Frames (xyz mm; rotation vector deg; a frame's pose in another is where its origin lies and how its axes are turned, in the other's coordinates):
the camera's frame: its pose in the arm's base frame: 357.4 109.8 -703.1 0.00 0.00 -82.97
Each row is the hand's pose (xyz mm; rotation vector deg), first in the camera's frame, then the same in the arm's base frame.
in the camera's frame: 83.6 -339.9 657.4 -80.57 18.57 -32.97
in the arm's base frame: 30.3 -14.8 -45.7 -55.84 78.18 -98.40
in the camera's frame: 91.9 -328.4 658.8 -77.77 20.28 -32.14
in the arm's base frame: 42.7 -21.6 -44.3 -52.02 77.42 -98.61
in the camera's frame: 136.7 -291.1 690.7 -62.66 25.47 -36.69
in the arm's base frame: 85.2 -61.5 -12.4 -35.40 71.34 -107.88
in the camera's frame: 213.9 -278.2 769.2 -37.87 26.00 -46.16
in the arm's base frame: 107.5 -136.5 66.1 -13.49 53.92 -123.57
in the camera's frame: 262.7 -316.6 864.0 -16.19 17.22 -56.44
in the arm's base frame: 75.3 -189.7 160.9 -0.90 29.39 -137.89
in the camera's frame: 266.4 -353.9 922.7 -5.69 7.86 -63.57
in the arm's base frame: 38.8 -197.9 219.6 1.20 12.24 -146.28
